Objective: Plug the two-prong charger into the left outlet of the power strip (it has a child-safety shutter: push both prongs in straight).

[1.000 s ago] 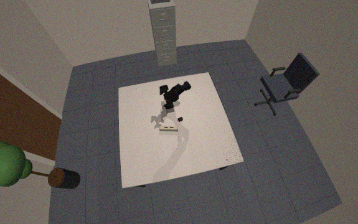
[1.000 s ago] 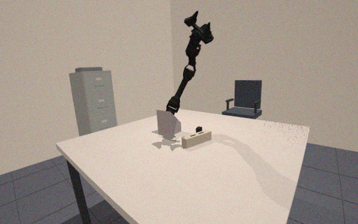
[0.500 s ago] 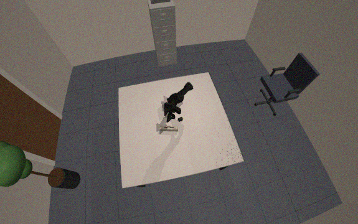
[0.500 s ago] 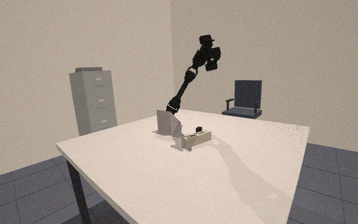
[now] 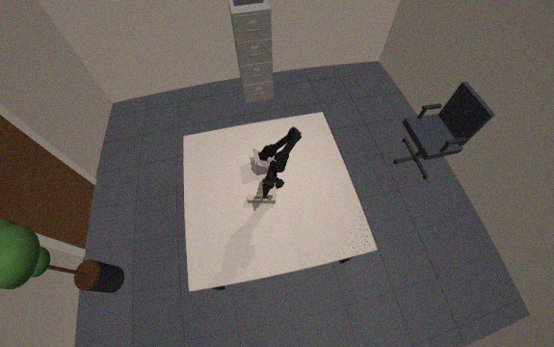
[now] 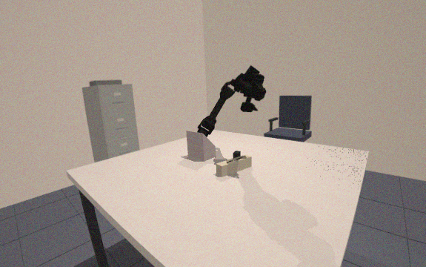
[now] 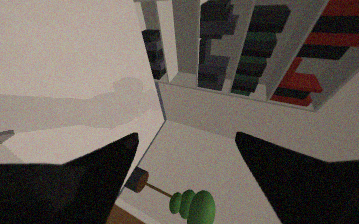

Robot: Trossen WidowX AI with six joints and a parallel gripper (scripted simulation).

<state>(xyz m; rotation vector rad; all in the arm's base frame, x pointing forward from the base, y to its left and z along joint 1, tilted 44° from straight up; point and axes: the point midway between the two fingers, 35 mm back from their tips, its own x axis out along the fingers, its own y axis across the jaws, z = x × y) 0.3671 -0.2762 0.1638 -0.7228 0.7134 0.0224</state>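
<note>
Right now the two-prong charger is 21 cm behind my gripper tip, 18 cm to the left of it and 33 cm below it.
</note>
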